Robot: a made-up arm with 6 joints.
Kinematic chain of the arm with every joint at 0, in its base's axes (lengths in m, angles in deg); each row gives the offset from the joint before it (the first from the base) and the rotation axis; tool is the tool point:
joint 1: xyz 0 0 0.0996 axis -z
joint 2: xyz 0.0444 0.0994 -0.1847 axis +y
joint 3: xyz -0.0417 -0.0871 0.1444 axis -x
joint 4: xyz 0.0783 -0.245 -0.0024 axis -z
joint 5: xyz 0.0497 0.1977 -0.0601 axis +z
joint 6: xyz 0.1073 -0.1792 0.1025 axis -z
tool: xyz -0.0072 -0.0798 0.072
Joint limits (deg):
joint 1: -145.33..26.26
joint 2: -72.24..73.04
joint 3: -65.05..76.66
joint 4: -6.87..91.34
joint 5: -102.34..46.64
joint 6: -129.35..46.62
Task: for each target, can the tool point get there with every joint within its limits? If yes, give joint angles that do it. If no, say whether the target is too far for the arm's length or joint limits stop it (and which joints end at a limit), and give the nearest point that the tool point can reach.
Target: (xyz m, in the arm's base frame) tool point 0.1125 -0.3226 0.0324
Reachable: yes | joints -8.59 -25.15 -26.12 24.33 -41.71 -88.36
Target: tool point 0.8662 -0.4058 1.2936
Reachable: no: too far | nearest point 0.4210 -0.1972 0.5505 | short by 0.891 m
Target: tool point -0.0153 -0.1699 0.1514
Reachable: yes | joints -42.94 -25.02 12.38 40.94 -89.50 -94.25
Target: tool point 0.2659 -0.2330 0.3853
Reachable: yes | joints -38.67 -14.42 26.72 60.35 13.49 -20.93
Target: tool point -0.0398 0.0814 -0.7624
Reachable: no: joint limits stop it (at a limit: joint 1, joint 2, joint 3, joint 5) | nearest point 0.0322 0.2301 -0.4966 | short by 0.313 m
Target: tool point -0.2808 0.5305 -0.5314
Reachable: no: joint limits stop it (at a limit: joint 1, joint 2, joint 5) | nearest point -0.2432 0.4783 -0.3818 | short by 0.163 m
